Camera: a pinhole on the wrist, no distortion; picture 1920 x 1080 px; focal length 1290.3 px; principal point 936.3 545.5 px. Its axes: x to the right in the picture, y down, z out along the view. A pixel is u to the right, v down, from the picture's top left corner.
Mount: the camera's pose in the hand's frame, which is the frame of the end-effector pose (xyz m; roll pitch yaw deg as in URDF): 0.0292 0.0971 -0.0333 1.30 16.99 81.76
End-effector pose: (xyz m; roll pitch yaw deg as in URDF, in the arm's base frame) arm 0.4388 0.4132 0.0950 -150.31 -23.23 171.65
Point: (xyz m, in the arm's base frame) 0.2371 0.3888 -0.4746
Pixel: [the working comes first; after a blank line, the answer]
In the camera's frame: -0.0343 0.1086 0.5954

862.0 780.8
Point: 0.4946 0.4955 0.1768
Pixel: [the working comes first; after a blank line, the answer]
In the camera's frame: -0.0399 0.0245 -0.1081

behind the camera
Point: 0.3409 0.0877 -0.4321
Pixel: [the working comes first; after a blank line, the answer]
In the camera's frame: -0.3447 0.1822 0.5574

138.3 967.3
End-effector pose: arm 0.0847 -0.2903 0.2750 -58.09 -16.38 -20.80
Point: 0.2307 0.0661 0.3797
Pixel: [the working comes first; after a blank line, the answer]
In the camera's frame: -0.0967 0.0027 0.4010

625.2 554.3
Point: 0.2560 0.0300 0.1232
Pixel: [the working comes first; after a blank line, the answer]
In the camera's frame: 0.1375 0.0669 0.3074

1513.4 826.2
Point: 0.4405 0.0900 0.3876
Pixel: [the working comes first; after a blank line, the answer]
In the camera's frame: -0.0039 -0.1627 0.4941

926.2 120.5
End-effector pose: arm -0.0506 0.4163 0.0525 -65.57 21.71 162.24
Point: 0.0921 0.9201 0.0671
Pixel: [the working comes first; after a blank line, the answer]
In the camera's frame: -0.1895 -0.0413 -0.5118

behind the camera
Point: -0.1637 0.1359 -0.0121
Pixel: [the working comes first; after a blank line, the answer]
In the camera's frame: -0.0108 0.0023 0.2962

889.2 555.5
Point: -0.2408 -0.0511 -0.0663
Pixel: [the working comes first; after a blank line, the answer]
In the camera's frame: 0.0628 -0.0104 0.4918

1101.1 518.1
